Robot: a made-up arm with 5 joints.
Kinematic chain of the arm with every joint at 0, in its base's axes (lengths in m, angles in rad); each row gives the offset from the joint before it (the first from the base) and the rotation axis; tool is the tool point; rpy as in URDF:
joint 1: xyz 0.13 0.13 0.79 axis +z
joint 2: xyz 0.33 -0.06 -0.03 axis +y
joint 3: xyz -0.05 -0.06 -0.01 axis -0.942 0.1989 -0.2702
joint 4: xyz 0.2 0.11 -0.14 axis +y
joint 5: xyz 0.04 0 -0.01 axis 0.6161 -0.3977 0.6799
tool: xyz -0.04 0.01 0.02 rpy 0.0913 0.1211 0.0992
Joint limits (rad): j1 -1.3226..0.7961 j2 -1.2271..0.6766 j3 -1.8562..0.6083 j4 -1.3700..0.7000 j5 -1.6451..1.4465
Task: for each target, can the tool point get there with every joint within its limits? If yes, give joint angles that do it. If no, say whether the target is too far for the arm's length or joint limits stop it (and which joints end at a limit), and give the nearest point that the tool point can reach.
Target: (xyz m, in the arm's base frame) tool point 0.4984 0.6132 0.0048
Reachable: no: too far | nearest point 0.4698 0.4013 0.4788 | short by 0.520 m
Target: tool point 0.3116 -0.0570 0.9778
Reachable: yes | joints -0.9422 -0.6245 -1.6051 0.2824 -0.8559
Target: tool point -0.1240 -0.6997 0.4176
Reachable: no: too far | nearest point 0.0808 -0.4215 0.6000 | short by 0.391 m
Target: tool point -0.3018 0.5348 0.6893
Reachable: no: joint limits stop it (at a limit: joint 1, joint 2, joint 4, joint 5) | nearest point 0.1881 0.3585 0.9042 | short by 0.563 m
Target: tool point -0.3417 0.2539 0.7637
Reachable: no: joint limits stop it (at a limit: joint 1, joint 2, joint 3, joint 4, joint 5) | nearest point 0.1002 0.0098 0.8917 | short by 0.521 m
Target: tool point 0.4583 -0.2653 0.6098
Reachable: yes | joints -0.7170 -0.1964 0.2816 -0.3434 0.6619
